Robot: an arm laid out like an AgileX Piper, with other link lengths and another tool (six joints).
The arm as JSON. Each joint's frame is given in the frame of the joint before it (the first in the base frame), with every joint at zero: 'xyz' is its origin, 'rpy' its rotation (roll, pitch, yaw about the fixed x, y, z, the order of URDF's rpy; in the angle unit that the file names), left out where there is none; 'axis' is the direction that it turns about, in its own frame. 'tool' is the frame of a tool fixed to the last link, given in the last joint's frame.
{
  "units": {
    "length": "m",
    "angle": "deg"
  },
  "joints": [
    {
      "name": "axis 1",
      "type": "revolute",
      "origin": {
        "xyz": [
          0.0,
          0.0,
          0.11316
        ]
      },
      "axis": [
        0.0,
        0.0,
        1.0
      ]
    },
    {
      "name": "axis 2",
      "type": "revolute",
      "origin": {
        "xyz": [
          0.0,
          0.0,
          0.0
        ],
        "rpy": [
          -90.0,
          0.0,
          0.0
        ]
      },
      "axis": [
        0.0,
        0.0,
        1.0
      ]
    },
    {
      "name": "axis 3",
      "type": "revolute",
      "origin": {
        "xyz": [
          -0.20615,
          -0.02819,
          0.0
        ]
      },
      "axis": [
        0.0,
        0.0,
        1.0
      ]
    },
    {
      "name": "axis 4",
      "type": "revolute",
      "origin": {
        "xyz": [
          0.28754,
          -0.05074,
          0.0
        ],
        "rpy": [
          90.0,
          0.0,
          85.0
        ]
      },
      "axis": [
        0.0,
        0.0,
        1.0
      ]
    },
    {
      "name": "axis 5",
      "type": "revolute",
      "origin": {
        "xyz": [
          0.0,
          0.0,
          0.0
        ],
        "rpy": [
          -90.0,
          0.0,
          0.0
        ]
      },
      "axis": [
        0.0,
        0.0,
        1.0
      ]
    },
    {
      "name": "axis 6",
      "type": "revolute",
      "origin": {
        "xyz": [
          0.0,
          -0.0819,
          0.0
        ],
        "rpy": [
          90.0,
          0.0,
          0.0
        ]
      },
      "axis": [
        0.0,
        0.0,
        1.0
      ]
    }
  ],
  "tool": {
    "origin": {
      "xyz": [
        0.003,
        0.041,
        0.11
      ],
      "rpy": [
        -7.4,
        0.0,
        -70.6
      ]
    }
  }
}
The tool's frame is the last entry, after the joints.
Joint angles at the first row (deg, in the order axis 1, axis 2, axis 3, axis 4, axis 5, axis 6):
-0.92, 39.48, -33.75, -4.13, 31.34, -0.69
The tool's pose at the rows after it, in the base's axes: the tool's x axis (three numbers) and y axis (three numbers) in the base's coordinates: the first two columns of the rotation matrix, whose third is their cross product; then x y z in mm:
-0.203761 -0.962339 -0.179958 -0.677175 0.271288 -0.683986 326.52 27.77 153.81
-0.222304 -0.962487 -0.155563 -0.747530 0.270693 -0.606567 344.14 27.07 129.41
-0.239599 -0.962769 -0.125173 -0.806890 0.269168 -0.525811 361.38 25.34 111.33
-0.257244 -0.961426 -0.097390 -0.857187 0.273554 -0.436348 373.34 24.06 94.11
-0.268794 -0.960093 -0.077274 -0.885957 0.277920 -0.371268 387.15 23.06 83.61
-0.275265 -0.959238 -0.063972 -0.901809 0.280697 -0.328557 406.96 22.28 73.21
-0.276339 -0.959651 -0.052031 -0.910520 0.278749 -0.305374 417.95 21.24 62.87
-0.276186 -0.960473 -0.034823 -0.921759 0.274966 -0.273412 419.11 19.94 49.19
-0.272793 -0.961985 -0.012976 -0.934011 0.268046 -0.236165 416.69 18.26 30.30
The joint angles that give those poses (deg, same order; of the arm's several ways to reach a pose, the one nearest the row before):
-0.92, 48.76, -36.90, -4.41, 31.05, -0.69
-0.92, 59.42, -42.23, -4.53, 31.97, -0.75
-0.92, 69.56, -49.27, -4.93, 34.95, -0.74
-0.92, 78.15, -55.92, -4.99, 39.19, -0.74
-0.92, 85.60, -62.68, -4.99, 42.80, -0.74
-0.92, 93.56, -70.13, -4.98, 45.03, -0.74
-0.92, 98.32, -74.08, -5.27, 45.78, -0.74
-0.92, 101.19, -75.40, -5.73, 46.35, -0.75
-0.92, 103.93, -75.63, -6.42, 46.29, -0.74

